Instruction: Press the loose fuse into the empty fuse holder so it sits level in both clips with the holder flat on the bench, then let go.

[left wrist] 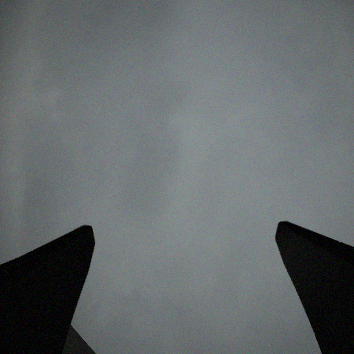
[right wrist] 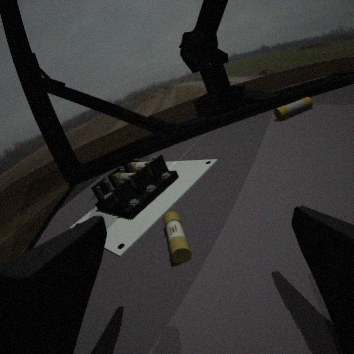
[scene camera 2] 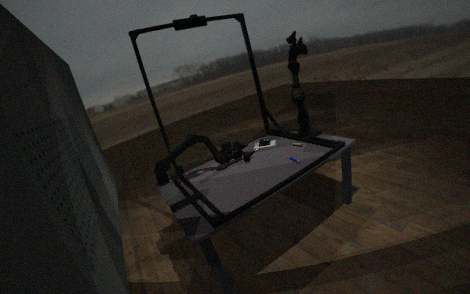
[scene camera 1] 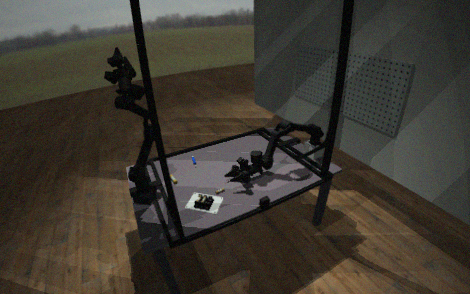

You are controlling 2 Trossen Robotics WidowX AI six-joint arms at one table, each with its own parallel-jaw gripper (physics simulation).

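Seen in the pictures: left gripper, fingertip midpoint: (left wrist: 187,235) (scene camera 2: 298,33) (scene camera 1: 120,52); right gripper, fingertip midpoint: (right wrist: 201,222) (scene camera 2: 251,147) (scene camera 1: 227,178); left arm's base, link origin: (right wrist: 219,91) (scene camera 2: 305,129) (scene camera 1: 143,190); right arm's base, link origin: (scene camera 2: 164,182) (scene camera 1: 314,142).
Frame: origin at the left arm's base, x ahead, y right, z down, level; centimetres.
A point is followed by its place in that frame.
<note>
A yellow fuse with a white label (scene camera 1: 220,190) {x 40.5, y -9.8, z 4.2 cm} (right wrist: 177,238) {x 41.1, y -11.0, z 3.9 cm} lies loose on the bench beside a white plate (scene camera 1: 218,202) {x 40.9, y -1.2, z 5.1 cm} (scene camera 2: 271,145) {x 28.8, y -5.6, z 5.2 cm} (right wrist: 144,218) {x 38.0, y -4.4, z 5.1 cm}. The black fuse holder (scene camera 1: 203,202) {x 34.1, y 2.6, z 2.3 cm} (scene camera 2: 264,142) {x 33.7, y -2.4, z 2.8 cm} (right wrist: 142,192) {x 34.9, y -2.3, z 4.0 cm} sits on that plate. In the right wrist view two fuses show in its farther positions; its nearest-left position shows no fuse. A second loose fuse (scene camera 1: 173,178) {x 10.8, y -16.6, z 3.4 cm} (scene camera 2: 297,144) {x 10.6, y -17.6, z 3.9 cm} (right wrist: 293,108) {x 11.7, y -17.0, z 4.1 cm} lies farther off. My right gripper (scene camera 1: 230,177) {x 43.5, y -15.5, z 0.0 cm} (right wrist: 201,222) {x 43.5, y -15.5, z 0.0 cm} is open and empty, low over the bench, short of the near fuse. My left gripper (scene camera 1: 111,65) (scene camera 2: 296,37) {x -3.8, y -14.9, z -69.8 cm} (left wrist: 187,235) {x -3.8, y -14.9, z -69.8 cm} is open and empty, raised high.
A blue tool-like item (scene camera 1: 194,160) {x 17.6, y -38.1, z 4.1 cm} (scene camera 2: 293,159) {x 17.5, y -38.9, z 4.4 cm} lies on the bench away from the plate. Black frame bars run along the bench edges, with upright posts (scene camera 1: 151,100) {x 29.9, y 24.6, z -58.2 cm} (right wrist: 37,100) {x 29.5, y 22.6, z -14.0 cm} rising from them. A small black block (scene camera 1: 264,201) {x 64.6, y 1.0, z 0.4 cm} is on the edge bar in scene camera 1.
</note>
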